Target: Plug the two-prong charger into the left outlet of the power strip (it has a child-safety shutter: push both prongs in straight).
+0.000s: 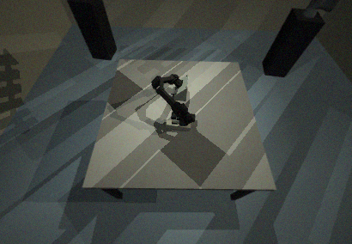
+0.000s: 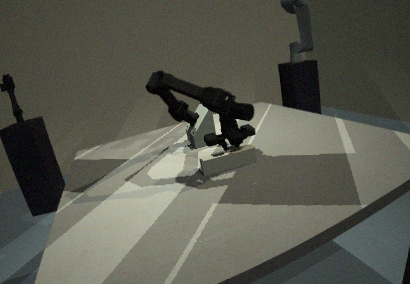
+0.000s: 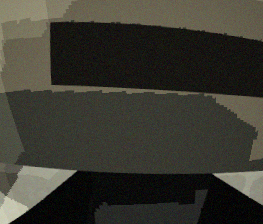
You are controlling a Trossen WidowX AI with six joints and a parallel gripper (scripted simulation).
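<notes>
Now: the blocky charger 2 cm ahead of my gripper tip and 1 cm above it.
</notes>
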